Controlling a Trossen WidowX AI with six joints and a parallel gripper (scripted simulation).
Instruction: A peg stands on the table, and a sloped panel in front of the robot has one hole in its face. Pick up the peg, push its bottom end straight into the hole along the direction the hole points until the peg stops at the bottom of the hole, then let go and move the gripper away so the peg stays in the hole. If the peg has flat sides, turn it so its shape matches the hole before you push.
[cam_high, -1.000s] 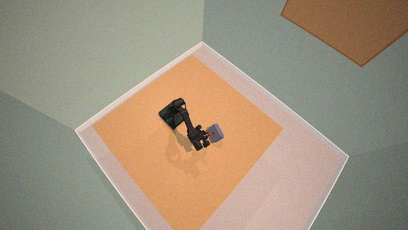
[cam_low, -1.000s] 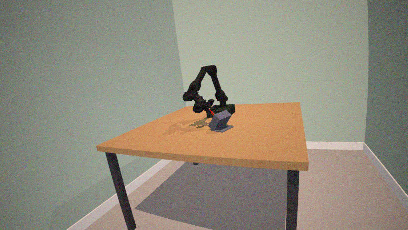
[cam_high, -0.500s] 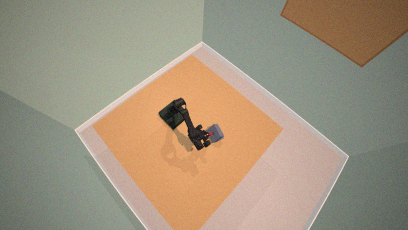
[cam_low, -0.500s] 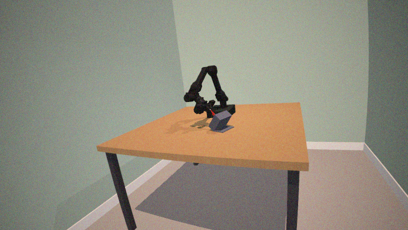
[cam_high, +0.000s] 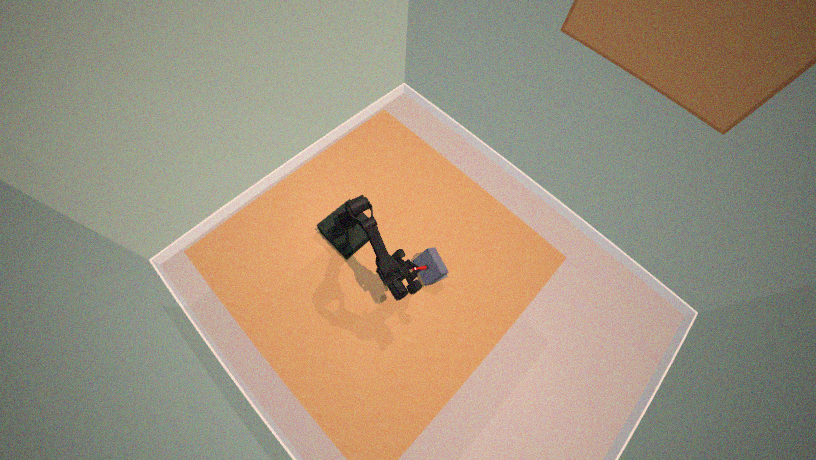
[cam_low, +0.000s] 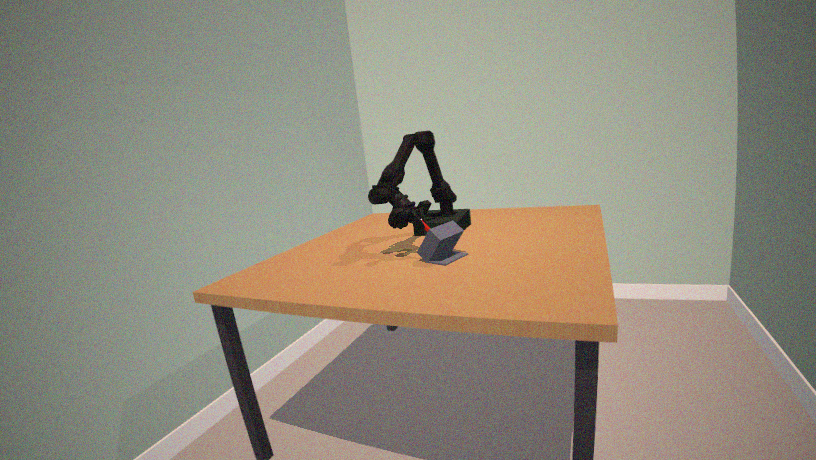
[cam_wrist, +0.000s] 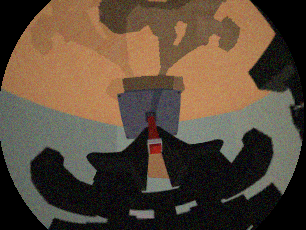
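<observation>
The grey-blue panel block is 20 mm ahead of my gripper tip, 60 mm to the left of it and 50 mm below it. Also, from my gripper tip: red peg 10 mm to the right, 10 mm above.
</observation>
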